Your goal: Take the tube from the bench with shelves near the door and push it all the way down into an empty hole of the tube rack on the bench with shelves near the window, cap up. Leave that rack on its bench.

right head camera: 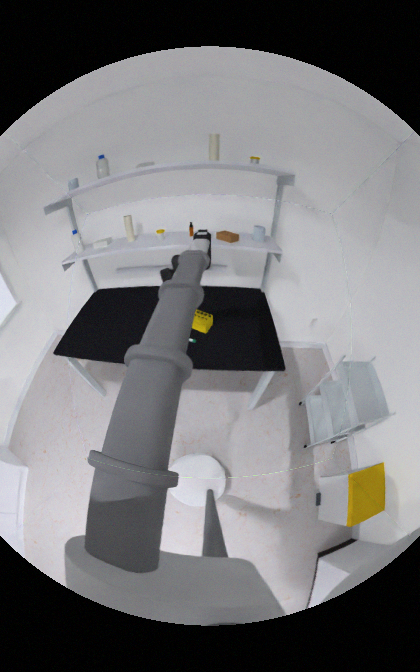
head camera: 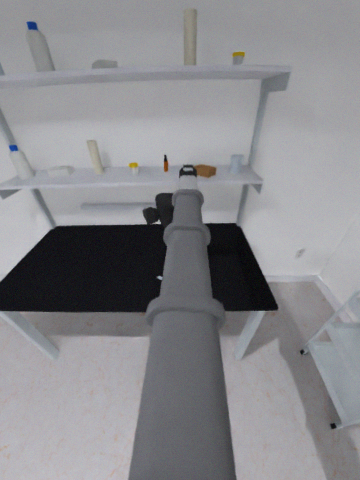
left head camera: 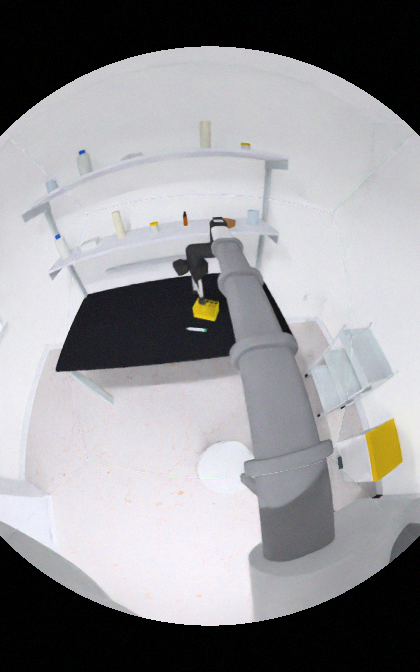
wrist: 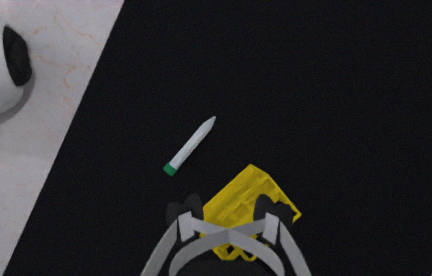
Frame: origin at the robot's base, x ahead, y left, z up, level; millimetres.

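Where they show: gripper, between the fingertips: (wrist: 228, 210).
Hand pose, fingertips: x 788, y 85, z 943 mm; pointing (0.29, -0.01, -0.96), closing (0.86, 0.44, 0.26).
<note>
Each offset is from my fingertips to the top centre of the thing. "spot": to the spot under its first point. Level surfaces: height alone.
The tube {dx -28, dy +30, dz -188 mm} (wrist: 191, 146) (left head camera: 196, 329) lies flat on the black bench top {dz -209 mm} (wrist: 300, 75) (left head camera: 125, 325), in front of the rack and apart from it; its green cap {dx -41, dy -22, dz -188 mm} (wrist: 170, 169) (right head camera: 192, 340) points down-left in the wrist view. The yellow tube rack {dx +96, dy -36, dz -129 mm} (wrist: 235, 192) (left head camera: 205, 310) (right head camera: 203, 321) stands on the bench. My gripper (wrist: 228, 210) (left head camera: 201, 301) is open, its fingers apart with no tube between them, over the rack in the wrist view. The fingers hide part of the rack and most of its holes. In the head camera view the arm hides the rack.
Two shelves (head camera: 145, 74) (head camera: 125, 177) above the bench hold bottles, jars, cylinders and a brown box {spot: dx +323, dy -178, dz +284 mm} (head camera: 205, 170). A cart (head camera: 340, 350) (right head camera: 345, 400) stands right of the bench. A white round stool (left head camera: 225, 467) (right head camera: 197, 480) and a yellow-fronted bin (left head camera: 384, 450) stand nearer the robot.
</note>
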